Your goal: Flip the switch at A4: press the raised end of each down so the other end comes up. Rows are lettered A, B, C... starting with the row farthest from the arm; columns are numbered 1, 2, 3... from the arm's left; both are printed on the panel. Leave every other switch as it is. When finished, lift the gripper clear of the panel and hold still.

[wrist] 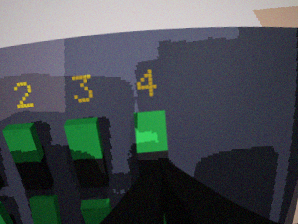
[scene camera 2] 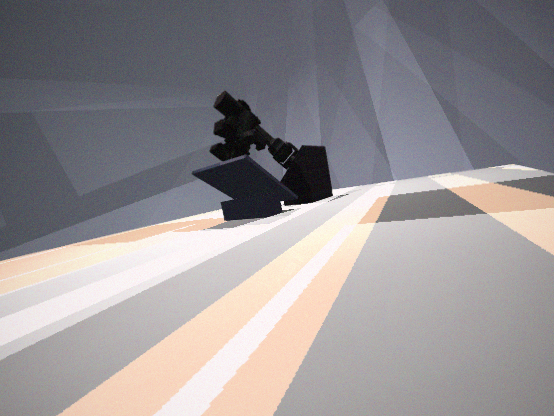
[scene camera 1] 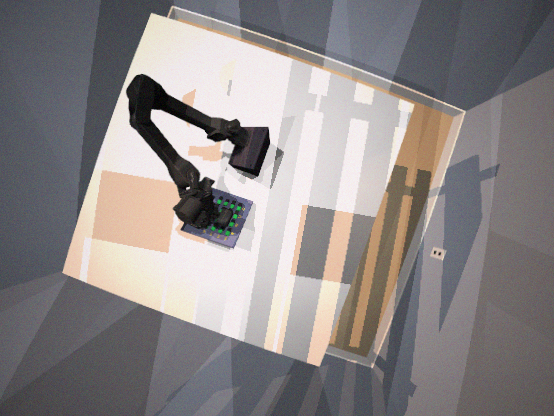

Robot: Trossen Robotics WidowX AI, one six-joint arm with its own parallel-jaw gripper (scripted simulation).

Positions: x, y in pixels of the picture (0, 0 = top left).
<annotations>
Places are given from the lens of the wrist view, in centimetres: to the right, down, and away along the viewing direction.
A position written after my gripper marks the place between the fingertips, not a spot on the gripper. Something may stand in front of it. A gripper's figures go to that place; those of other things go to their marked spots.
my gripper (wrist: 159, 172): 0, 2, 10
switch (wrist: 31, 163): -5, 2, 10
switch (wrist: 84, 138): -3, 1, 10
</annotations>
